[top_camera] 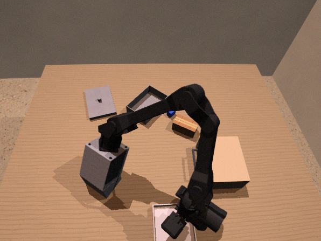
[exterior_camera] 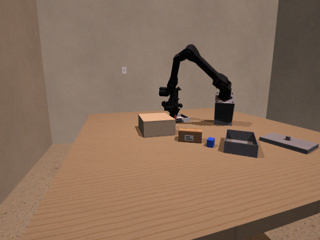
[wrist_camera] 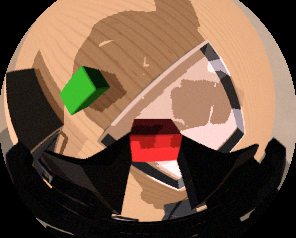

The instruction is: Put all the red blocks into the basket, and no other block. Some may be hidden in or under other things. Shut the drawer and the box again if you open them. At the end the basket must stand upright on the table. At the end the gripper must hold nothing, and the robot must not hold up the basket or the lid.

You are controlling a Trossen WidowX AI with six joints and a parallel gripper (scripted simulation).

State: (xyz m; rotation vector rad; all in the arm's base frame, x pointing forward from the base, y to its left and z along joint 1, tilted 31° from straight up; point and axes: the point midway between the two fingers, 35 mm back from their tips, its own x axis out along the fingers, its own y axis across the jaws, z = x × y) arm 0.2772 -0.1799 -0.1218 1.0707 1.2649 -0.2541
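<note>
Now: hand 4 cm past the white tray, 3 cm to the left of it and 4 cm above it. From my hand the other things lie so: tan drawer cabinet (20 cm ahead, 18 cm to the left, 1 cm below); then drawer (17 cm ahead, 18 cm to the left, 1 cm below); then brown crate (8 cm ahead, 38 cm to the left, 2 cm below).
</note>
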